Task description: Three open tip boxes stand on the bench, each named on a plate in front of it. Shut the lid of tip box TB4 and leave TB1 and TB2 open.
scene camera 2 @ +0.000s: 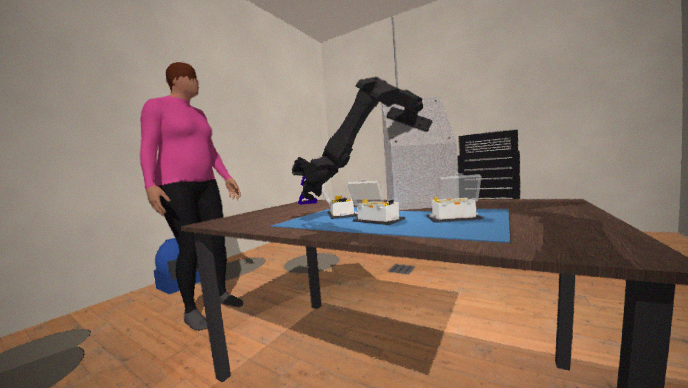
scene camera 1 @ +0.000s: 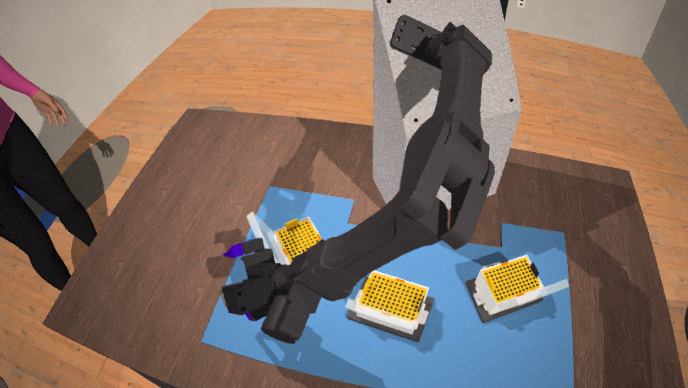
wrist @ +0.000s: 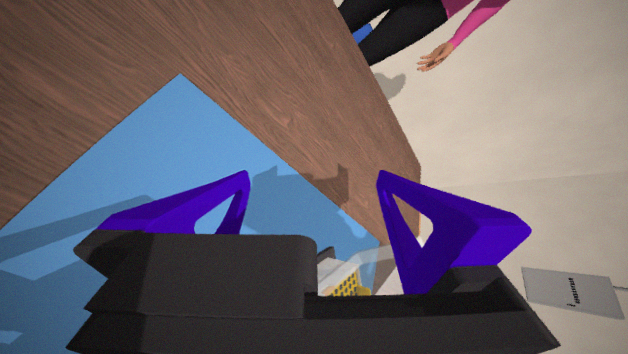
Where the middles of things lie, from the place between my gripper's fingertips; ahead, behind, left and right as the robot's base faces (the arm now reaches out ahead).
Right now the tip box TB4 (scene camera 1: pixel 297 237) is 160 mm behind my hand, 60 mm to the left of it and 40 mm below it.
